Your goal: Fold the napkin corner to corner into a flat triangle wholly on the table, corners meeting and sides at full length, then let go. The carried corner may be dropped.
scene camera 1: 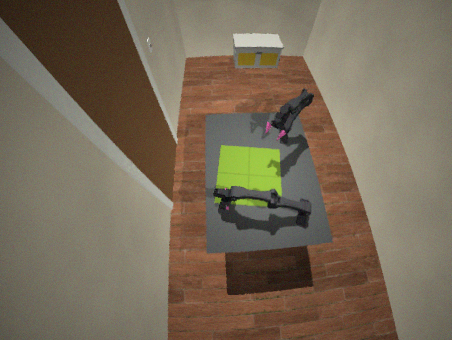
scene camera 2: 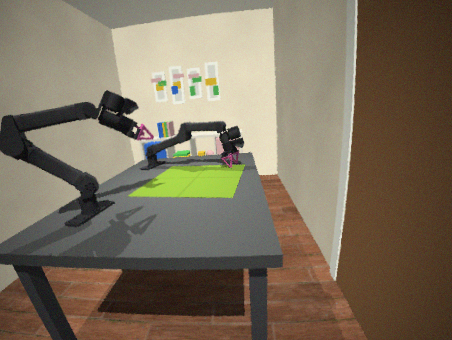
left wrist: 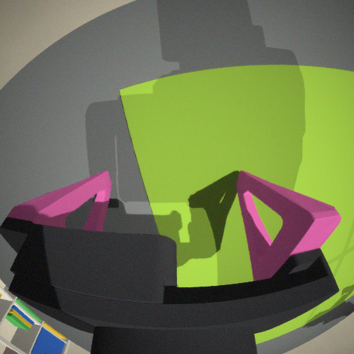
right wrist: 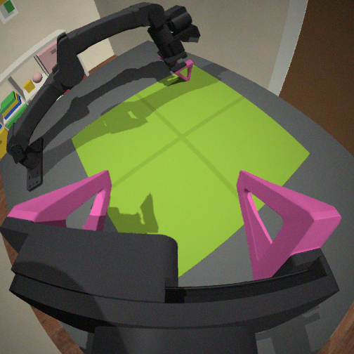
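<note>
The green napkin (scene camera 1: pixel 240 160) (scene camera 2: pixel 215 187) (left wrist: pixel 225 110) (right wrist: pixel 150 170) lies flat and unfolded on the grey table (scene camera 1: pixel 217 240) (scene camera 2: pixel 200 230), with crossed crease lines. My left gripper (scene camera 1: pixel 226 198) (scene camera 2: pixel 231 159) (left wrist: pixel 173 177) is open and empty, low over the napkin's near-left corner area in scene camera 1. In the left wrist view a napkin edge runs between its fingers; one finger is over table, the other over napkin. My right gripper (scene camera 1: pixel 275 131) (scene camera 2: pixel 145 132) (right wrist: pixel 173 177) is open and empty, raised above the table beyond the napkin's far-right corner in scene camera 1.
The left arm (scene camera 1: pixel 250 192) (scene camera 2: pixel 200 126) (right wrist: pixel 75 55) reaches across the napkin's near side in scene camera 1 and casts shadows. The right arm (scene camera 1: pixel 295 107) (scene camera 2: pixel 55 110) stands at the far right there. A white cabinet (scene camera 1: pixel 257 41) stands on the floor beyond the table.
</note>
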